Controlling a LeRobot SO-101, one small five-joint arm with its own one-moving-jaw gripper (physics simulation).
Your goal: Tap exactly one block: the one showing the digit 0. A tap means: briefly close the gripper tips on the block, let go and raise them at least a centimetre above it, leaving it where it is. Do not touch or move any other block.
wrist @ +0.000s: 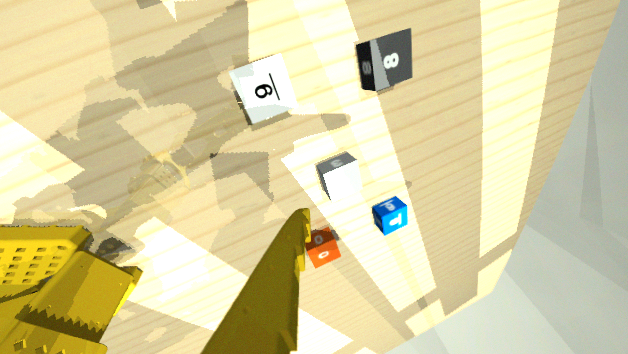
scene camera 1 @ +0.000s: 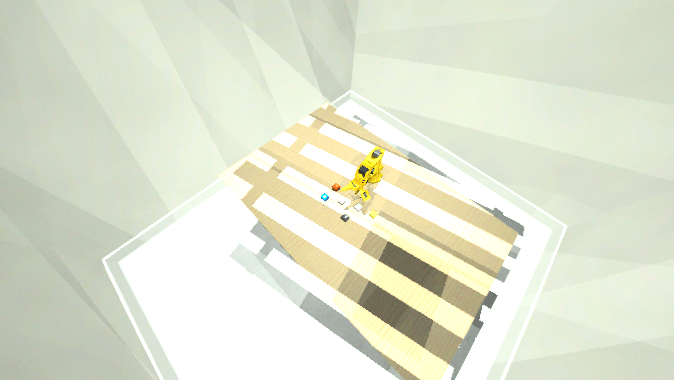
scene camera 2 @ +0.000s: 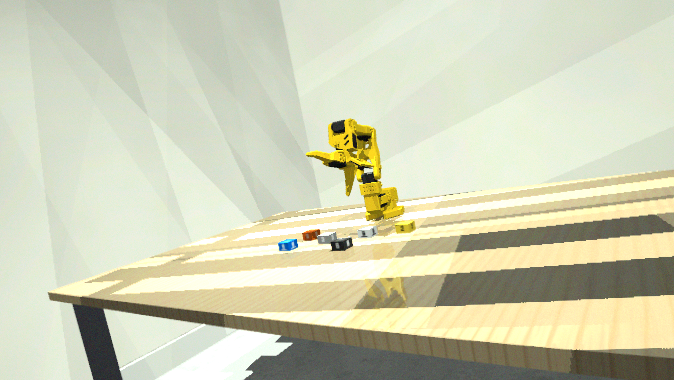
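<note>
The orange-red block (scene camera 1: pixel 336 187) (scene camera 2: pixel 311 235) (wrist: pixel 323 248) lies on the table, with a white 0 on its top and on a side in the wrist view. My gripper (scene camera 1: pixel 355 194) (scene camera 2: pixel 328 174) is wide open and empty, well above the table and the blocks. In the wrist view one long notched jaw shows, and its tip is drawn beside the left edge of the orange block, partly overlapping it. The other jaw is swung out of that picture. Scene camera 2 shows a clear height gap between the jaws and the orange block.
A blue block (scene camera 1: pixel 325 197) (scene camera 2: pixel 288 245) (wrist: pixel 390 215), a grey-white block (scene camera 1: pixel 342 202) (scene camera 2: pixel 327 238) (wrist: pixel 343 179) and a black 8 block (scene camera 1: pixel 345 217) (scene camera 2: pixel 341 244) (wrist: pixel 395 61) lie near. A white block (scene camera 1: pixel 358 207) (scene camera 2: pixel 367 232) (wrist: pixel 272 102) has an underlined digit. A yellow block (scene camera 1: pixel 373 214) (scene camera 2: pixel 405 226) is beyond.
</note>
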